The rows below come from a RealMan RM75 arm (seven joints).
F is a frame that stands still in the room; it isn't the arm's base.
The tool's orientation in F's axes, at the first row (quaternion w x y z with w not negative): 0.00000 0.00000 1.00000 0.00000
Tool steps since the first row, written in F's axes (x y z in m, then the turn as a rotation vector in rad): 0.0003 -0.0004 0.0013 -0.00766 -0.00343 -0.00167; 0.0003 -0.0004 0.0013 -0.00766 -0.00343 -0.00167; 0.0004 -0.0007 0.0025 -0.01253 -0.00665 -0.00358; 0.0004 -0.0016 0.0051 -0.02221 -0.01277 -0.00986; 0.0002 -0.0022 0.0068 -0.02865 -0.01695 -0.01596; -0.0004 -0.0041 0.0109 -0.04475 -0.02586 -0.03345; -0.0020 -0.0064 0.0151 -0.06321 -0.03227 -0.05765
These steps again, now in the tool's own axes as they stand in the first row. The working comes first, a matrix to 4 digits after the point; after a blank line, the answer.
The tool's axes in the first row as the columns of a matrix, in F's axes (used below as rounded here):
-1.0000 0.0000 0.0000
0.0000 1.0000 0.0000
0.0000 0.0000 -1.0000

-0.0003 -0.0004 -0.0013 0.00766 -0.00343 0.00167; -0.0003 -0.0004 -0.0013 0.00766 -0.00343 0.00167; -0.0004 -0.0007 -0.0025 0.01253 -0.00665 0.00358; -0.0004 -0.0016 -0.0051 0.02221 -0.01277 0.00986; -0.0002 -0.0022 -0.0068 0.02865 -0.01695 0.01596; 0.0004 -0.0041 -0.0109 0.04475 -0.02586 0.03345; 0.0020 -0.0064 -0.0151 0.06321 -0.03227 0.05765
